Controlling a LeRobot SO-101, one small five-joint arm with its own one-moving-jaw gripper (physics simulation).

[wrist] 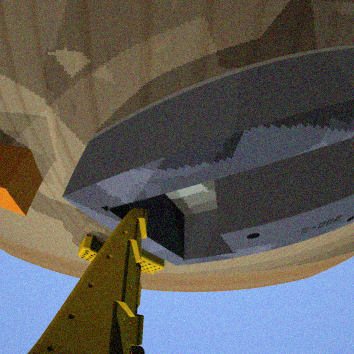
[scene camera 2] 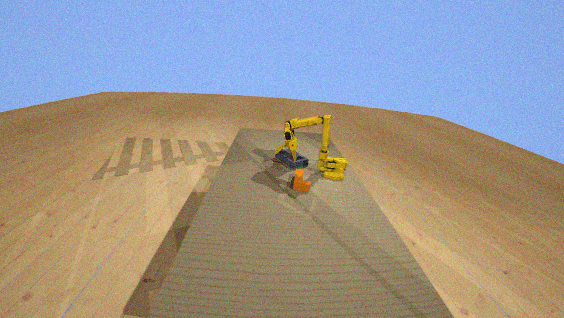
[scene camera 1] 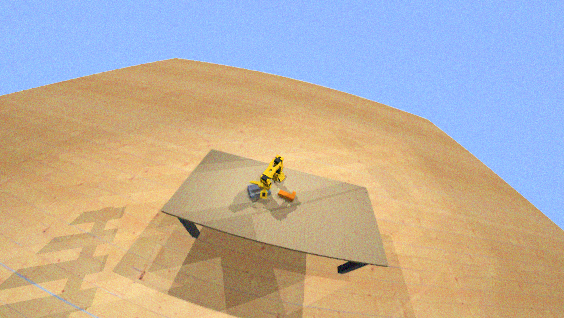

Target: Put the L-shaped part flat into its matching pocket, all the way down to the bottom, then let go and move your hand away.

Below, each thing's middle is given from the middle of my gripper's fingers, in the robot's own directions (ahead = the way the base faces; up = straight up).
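Scene:
With the orange L-shaped part (wrist: 27, 176) as my reference, I find my hand 20 cm to the right of it, 3 cm beyond it and 9 cm above it.

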